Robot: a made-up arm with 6 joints. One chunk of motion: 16 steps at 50 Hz.
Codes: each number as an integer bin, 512 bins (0 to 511) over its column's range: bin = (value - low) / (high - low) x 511, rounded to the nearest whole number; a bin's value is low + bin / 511 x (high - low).
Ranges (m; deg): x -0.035..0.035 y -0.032..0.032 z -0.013..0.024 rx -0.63..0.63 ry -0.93..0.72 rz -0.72..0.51
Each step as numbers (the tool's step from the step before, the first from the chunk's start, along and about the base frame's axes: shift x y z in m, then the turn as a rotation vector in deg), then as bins.
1 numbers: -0.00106 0.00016 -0.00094 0.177 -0.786 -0.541
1 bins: 248 257 167 327 45 74
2 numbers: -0.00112 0.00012 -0.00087 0.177 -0.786 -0.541
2 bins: 247 256 168 327 45 74
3 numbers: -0.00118 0.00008 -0.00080 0.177 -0.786 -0.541
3 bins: 247 256 168 327 45 74
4 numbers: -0.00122 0.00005 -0.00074 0.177 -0.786 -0.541
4 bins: 247 256 169 327 45 74
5 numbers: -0.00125 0.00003 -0.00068 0.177 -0.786 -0.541
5 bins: 246 256 170 327 45 74
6 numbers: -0.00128 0.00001 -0.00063 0.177 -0.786 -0.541
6 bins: 246 256 171 327 45 74
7 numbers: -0.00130 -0.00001 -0.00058 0.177 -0.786 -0.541
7 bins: 246 255 172 327 45 74
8 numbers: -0.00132 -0.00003 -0.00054 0.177 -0.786 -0.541
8 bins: 246 255 172 327 45 74
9 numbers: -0.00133 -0.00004 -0.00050 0.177 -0.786 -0.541
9 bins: 246 255 173 327 45 74
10 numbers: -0.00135 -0.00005 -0.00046 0.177 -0.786 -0.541
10 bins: 246 255 173 327 45 74
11 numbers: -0.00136 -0.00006 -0.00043 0.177 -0.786 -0.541
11 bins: 246 255 174 327 45 74
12 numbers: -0.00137 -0.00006 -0.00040 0.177 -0.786 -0.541
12 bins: 245 255 174 327 45 74
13 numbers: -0.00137 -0.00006 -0.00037 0.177 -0.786 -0.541
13 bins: 245 255 174 327 45 74
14 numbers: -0.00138 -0.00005 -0.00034 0.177 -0.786 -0.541
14 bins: 245 255 175 327 45 74
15 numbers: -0.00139 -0.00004 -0.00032 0.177 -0.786 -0.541
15 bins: 245 255 175 327 45 74
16 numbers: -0.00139 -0.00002 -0.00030 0.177 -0.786 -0.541
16 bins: 245 255 175 327 45 74
